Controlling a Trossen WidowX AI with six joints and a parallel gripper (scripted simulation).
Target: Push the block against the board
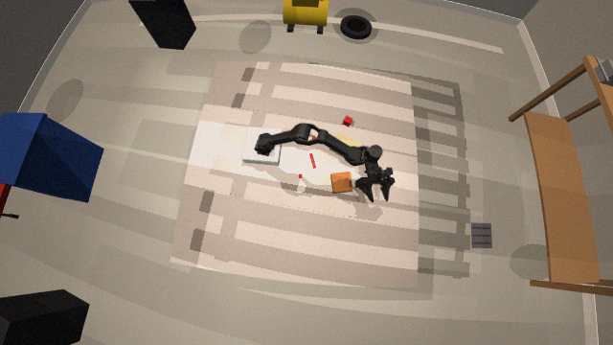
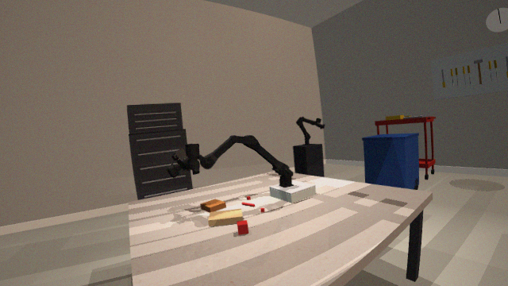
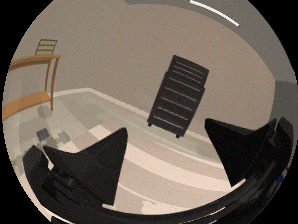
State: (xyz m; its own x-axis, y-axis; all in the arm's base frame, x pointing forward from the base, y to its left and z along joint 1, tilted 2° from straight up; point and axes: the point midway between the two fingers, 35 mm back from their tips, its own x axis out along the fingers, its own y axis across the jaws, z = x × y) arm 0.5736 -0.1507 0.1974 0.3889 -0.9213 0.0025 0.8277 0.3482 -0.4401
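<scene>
The orange flat square lies 250 mm below my gripper tip, 160 mm behind it and 120 mm to the left of it. Round my gripper tip: tan board: 320 mm to the left, 250 mm below, 170 mm behind; thin red stick: 330 mm behind, 260 mm below, 200 mm to the left; red square block: 470 mm to the left, 250 mm below, 190 mm behind.
</scene>
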